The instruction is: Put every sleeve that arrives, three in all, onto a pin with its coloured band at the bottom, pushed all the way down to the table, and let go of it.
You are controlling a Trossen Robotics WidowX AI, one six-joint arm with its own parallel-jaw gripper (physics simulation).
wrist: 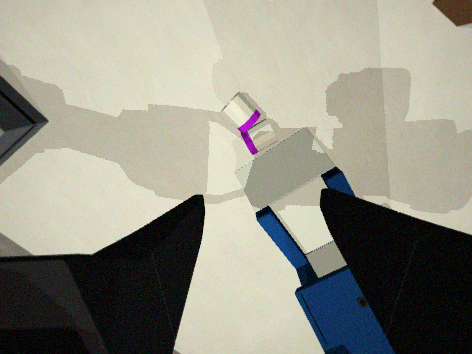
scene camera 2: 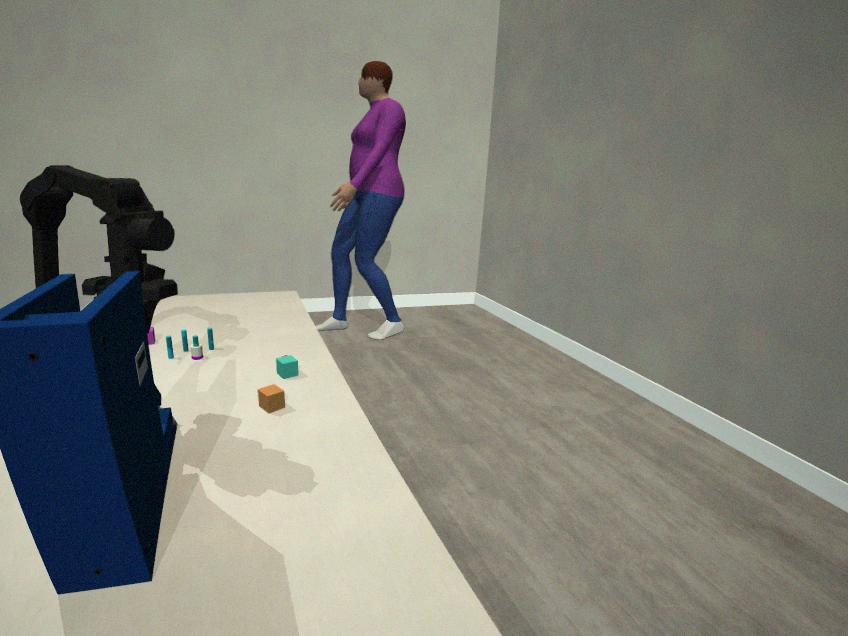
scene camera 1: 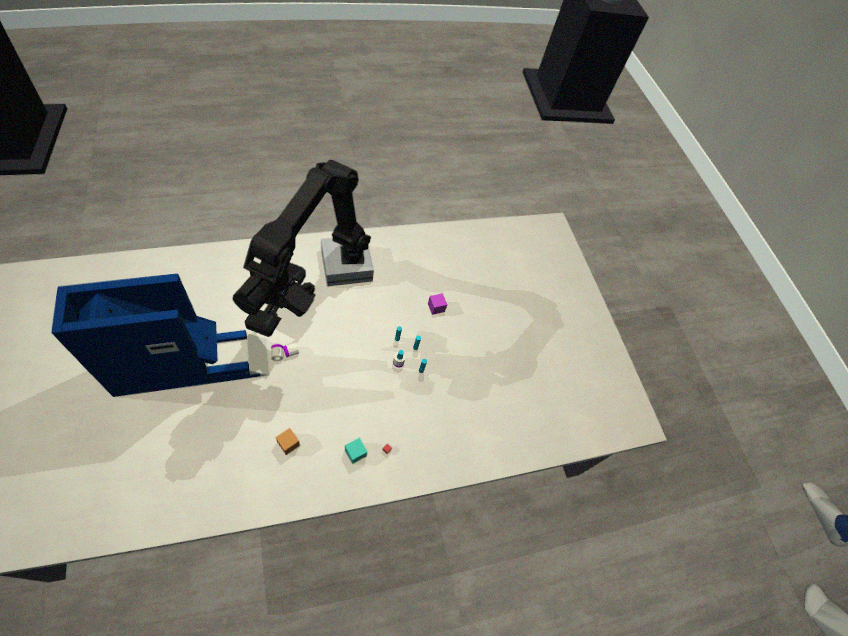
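One white sleeve (scene camera 1: 398, 363) (scene camera 2: 196, 351) stands around a teal pin (scene camera 1: 400, 354) (scene camera 2: 195, 339), purple band at the bottom, low at the table. Three other teal pins (scene camera 1: 397, 334) (scene camera 1: 416, 342) (scene camera 1: 422, 366) stand bare. Two more sleeves lie on their sides, close together, at the chute's mouth: one sleeve (scene camera 1: 276, 354) (wrist: 265, 133) close to the chute's pale end plate, the other sleeve (scene camera 1: 293, 351) (wrist: 238, 108) farther out, its band towards the first. My gripper (scene camera 1: 282, 313) (wrist: 261, 200) is open and empty, above the chute's end beside them. In scene camera 2 the blue dispenser hides the lying sleeves.
The blue dispenser (scene camera 1: 143, 362) (scene camera 2: 47, 424) (wrist: 330, 305) has two rails reaching towards the sleeves. Orange (scene camera 1: 287, 440) (scene camera 2: 271, 398), teal (scene camera 1: 355, 449) (scene camera 2: 287, 366), small red (scene camera 1: 387, 448) and purple (scene camera 1: 437, 303) cubes lie on the table. A person (scene camera 2: 376, 157) stands beyond the table.
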